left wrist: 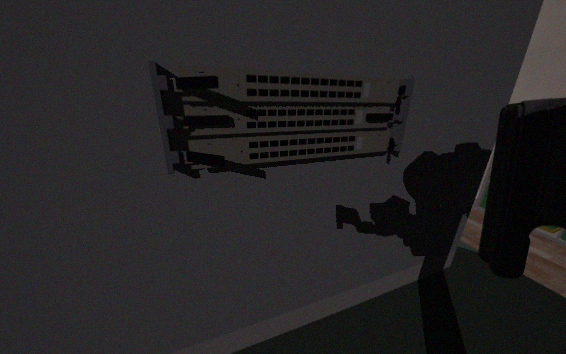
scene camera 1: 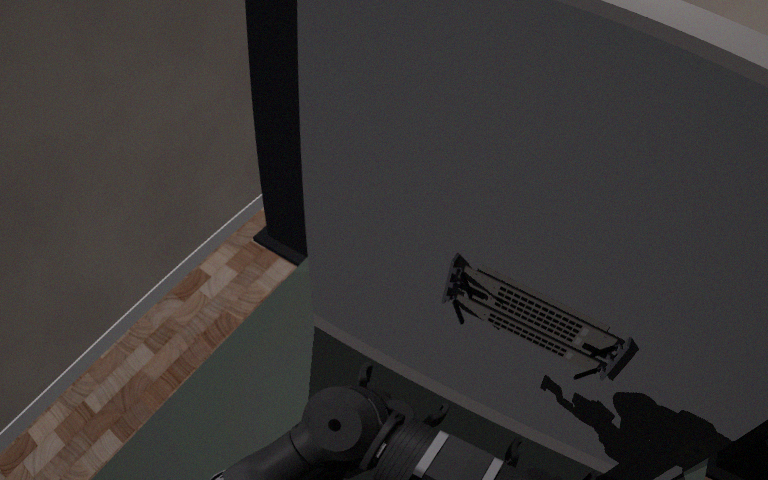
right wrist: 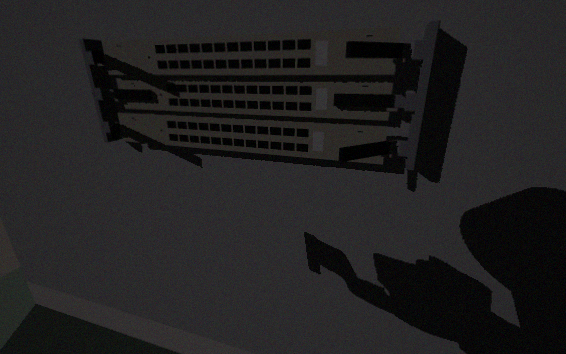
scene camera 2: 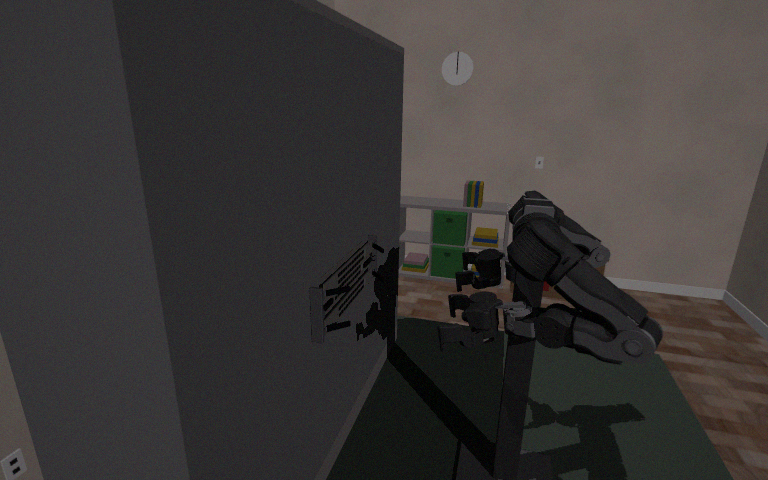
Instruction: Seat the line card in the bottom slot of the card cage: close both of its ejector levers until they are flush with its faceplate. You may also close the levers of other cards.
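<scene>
The grey-edged card cage [scene camera 1: 453, 278] [scene camera 2: 317, 316] [left wrist: 162, 120] [right wrist: 423, 100] holds three vented cards in the cabinet front. The bottom line card [left wrist: 230, 145] [right wrist: 330, 135] has its left ejector lever [scene camera 1: 458, 312] [scene camera 2: 338, 326] [left wrist: 205, 159] standing out from the faceplate. Its right lever [scene camera 1: 586, 373] [right wrist: 367, 150] also stands out. The top card's levers look open; the middle card's [left wrist: 207, 121] [right wrist: 364, 102] look flush. My left gripper [scene camera 1: 403, 393] [scene camera 2: 450, 320] and right gripper [scene camera 2: 464, 270] are open and empty, well back from the cage. Neither gripper's fingertips can be made out in its own wrist view.
The large grey cabinet [scene camera 1: 396, 141] [scene camera 2: 254, 141] surrounds the cage. Arm shadows [left wrist: 430, 200] [right wrist: 430, 295] fall below and right of it. A black arm part [left wrist: 510, 190] fills the left wrist view's right edge. A white shelf [scene camera 2: 416, 202] stands far behind the arms.
</scene>
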